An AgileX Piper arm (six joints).
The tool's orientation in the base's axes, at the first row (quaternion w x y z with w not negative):
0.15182 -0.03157 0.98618 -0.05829
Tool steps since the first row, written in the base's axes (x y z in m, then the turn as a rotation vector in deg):
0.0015 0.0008 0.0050 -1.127 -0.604 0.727
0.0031 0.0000 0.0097 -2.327 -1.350 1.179
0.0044 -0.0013 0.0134 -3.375 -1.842 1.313
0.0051 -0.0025 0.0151 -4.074 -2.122 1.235
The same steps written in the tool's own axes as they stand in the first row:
-0.0030 0.0001 -0.0044 0.906 -0.639 -0.967
-0.0058 -0.0013 -0.0082 1.974 -1.381 -1.680
-0.0080 -0.0032 -0.0112 2.972 -1.839 -2.072
-0.0091 -0.0046 -0.0125 3.682 -2.076 -2.181

